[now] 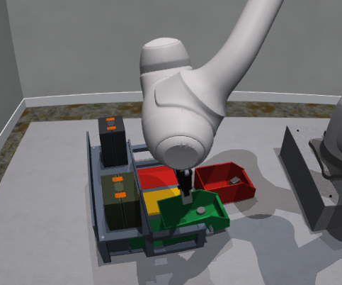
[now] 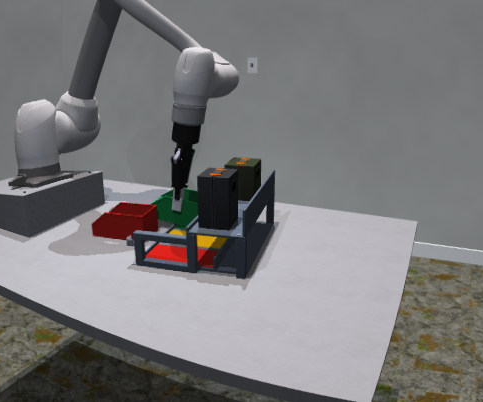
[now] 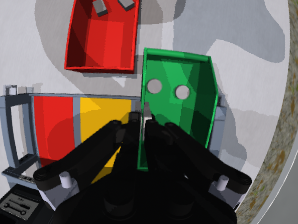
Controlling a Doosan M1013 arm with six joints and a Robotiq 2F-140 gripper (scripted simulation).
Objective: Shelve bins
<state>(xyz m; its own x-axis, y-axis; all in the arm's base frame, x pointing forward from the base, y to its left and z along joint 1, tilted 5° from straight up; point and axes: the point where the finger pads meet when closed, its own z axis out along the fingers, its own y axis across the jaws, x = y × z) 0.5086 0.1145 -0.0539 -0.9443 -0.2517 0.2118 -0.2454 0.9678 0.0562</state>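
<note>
The green bin is 20 mm behind my hand, 40 mm to the left of it and 40 mm below it. From my hand the other things lie so: red bin (120 mm behind, 100 mm to the right, 60 mm below).
</note>
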